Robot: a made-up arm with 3 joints. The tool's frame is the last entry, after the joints. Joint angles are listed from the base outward.
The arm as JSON. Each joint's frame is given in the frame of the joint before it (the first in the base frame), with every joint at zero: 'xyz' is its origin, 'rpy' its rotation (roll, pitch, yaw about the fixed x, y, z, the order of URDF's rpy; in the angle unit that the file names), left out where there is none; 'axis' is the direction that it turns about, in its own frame. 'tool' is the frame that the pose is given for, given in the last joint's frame.
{
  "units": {
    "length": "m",
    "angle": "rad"
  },
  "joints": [
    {
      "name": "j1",
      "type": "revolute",
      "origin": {
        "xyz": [
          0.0,
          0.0,
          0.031
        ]
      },
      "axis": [
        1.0,
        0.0,
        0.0
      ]
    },
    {
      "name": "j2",
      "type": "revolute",
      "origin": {
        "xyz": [
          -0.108,
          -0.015,
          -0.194
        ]
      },
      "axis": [
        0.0,
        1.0,
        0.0
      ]
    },
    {
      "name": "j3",
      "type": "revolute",
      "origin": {
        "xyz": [
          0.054,
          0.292,
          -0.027
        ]
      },
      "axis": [
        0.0,
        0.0,
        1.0
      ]
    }
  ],
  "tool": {
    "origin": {
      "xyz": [
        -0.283,
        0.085,
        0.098
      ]
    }
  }
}
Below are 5 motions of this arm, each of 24 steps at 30 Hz.
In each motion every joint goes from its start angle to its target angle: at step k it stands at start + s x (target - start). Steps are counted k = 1, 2, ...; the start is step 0. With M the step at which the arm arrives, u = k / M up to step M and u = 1 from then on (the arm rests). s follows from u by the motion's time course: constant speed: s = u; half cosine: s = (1 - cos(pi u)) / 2; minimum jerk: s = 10 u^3 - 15 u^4 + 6 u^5.
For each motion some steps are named. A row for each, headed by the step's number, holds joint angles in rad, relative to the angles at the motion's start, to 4 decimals.
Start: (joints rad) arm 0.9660 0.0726 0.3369
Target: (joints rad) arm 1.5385 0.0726 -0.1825
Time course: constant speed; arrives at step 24
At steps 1, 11, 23, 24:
1: 0.0239 0.0000 -0.0216
11: 0.2624 0.0000 -0.2381
23: 0.5486 0.0000 -0.4978
24: 0.5725 0.0000 -0.5194

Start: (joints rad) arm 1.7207 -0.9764 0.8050
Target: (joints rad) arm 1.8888 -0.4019 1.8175
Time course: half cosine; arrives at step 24
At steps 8, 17, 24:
8: 0.0420 0.1436 0.2531
17: 0.1352 0.4621 0.8144
24: 0.1681 0.5745 1.0125

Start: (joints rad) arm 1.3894 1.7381 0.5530
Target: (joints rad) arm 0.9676 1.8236 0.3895
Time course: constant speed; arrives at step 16
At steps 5, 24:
5: -0.1318 0.0267 -0.0511
24: -0.4218 0.0855 -0.1635

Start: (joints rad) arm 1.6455 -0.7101 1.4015
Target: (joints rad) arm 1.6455 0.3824 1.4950
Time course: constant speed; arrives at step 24
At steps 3, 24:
3: 0.0000 0.1366 0.0117
24: 0.0000 1.0925 0.0935

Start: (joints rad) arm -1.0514 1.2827 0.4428
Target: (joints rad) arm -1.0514 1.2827 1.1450
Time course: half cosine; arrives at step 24
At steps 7, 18, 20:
7: 0.0000 0.0000 0.1374
18: 0.0000 0.0000 0.5994
20: 0.0000 0.0000 0.6552

